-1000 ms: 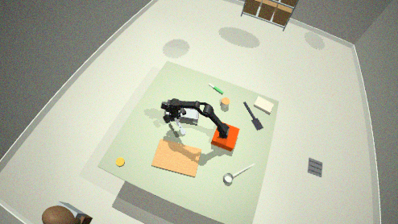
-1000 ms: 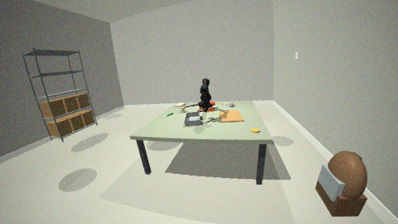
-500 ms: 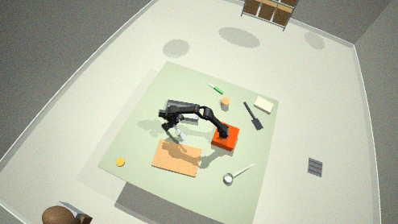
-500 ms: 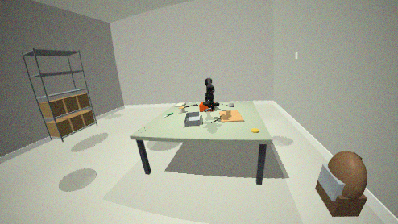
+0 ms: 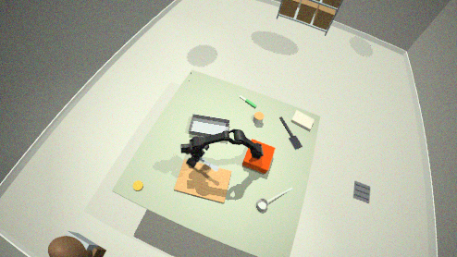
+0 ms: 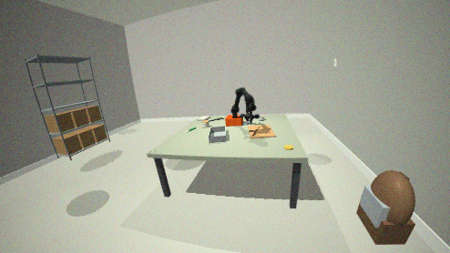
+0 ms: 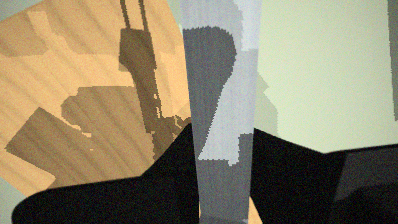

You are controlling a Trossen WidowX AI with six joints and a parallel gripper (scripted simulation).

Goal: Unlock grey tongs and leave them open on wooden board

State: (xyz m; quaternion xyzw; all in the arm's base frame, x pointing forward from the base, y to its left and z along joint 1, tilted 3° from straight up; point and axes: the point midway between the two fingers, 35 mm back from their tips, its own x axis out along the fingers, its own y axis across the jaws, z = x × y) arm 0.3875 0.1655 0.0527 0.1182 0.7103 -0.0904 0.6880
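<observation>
My gripper tip is 7 cm past the wooden board, 11 cm to the right of it and 9 cm above it. Round my gripper tip: yellow disc (36 cm ahead, 29 cm to the left, 9 cm below); then jar (34 cm behind, 53 cm to the right, 7 cm below); then roasting tin (2 cm ahead, 32 cm to the right, 7 cm below).
</observation>
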